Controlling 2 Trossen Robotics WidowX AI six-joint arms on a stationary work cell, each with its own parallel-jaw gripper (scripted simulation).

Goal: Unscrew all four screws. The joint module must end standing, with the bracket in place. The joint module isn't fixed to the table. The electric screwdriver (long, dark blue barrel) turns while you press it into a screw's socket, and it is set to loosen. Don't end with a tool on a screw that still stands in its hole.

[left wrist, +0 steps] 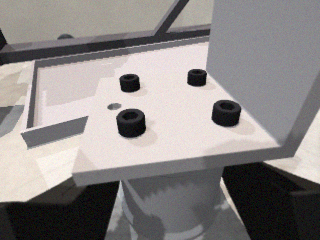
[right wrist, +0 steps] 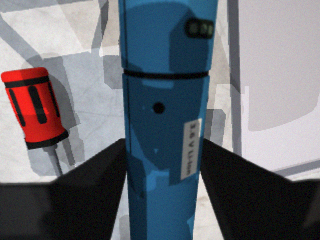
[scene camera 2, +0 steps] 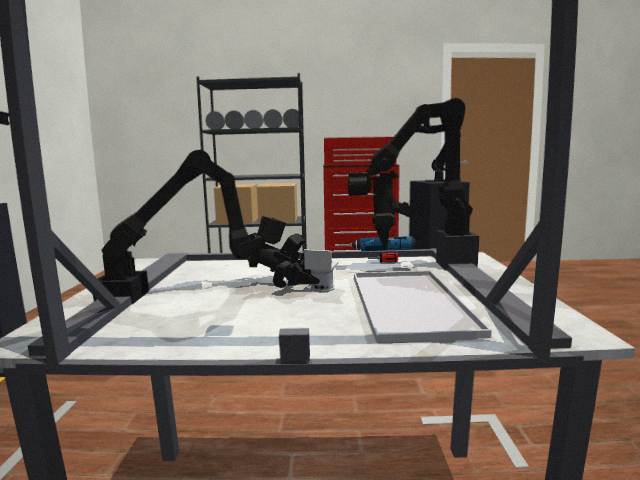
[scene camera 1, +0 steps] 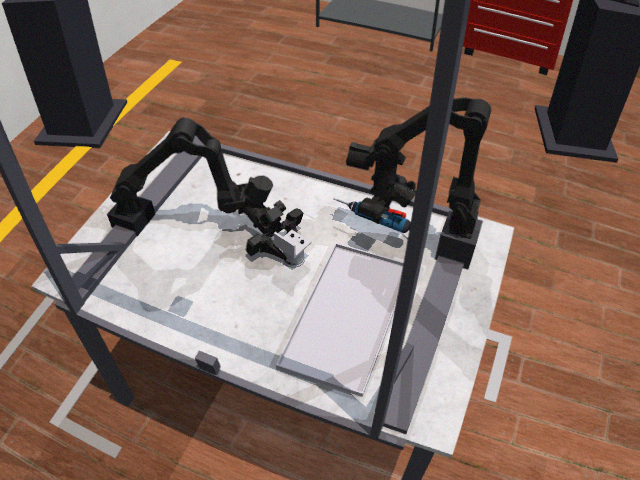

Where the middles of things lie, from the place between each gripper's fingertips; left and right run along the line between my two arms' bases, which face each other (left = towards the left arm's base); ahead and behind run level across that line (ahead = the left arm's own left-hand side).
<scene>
My left hand is 20 mm past the grey bracket [left wrist: 258, 61], 20 mm to the left of it and 40 mm below it. The rest, counted from my left hand: shallow tray [scene camera 1: 336, 337]: 190 mm behind, 190 mm to the right, 30 mm below.
Now: the grey bracket 230 mm to the left of my right hand [scene camera 1: 380, 219], 120 mm behind it and 30 mm below it. Also, from my right hand: shallow tray: 290 mm behind, 100 mm below, 60 mm to the left.
</scene>
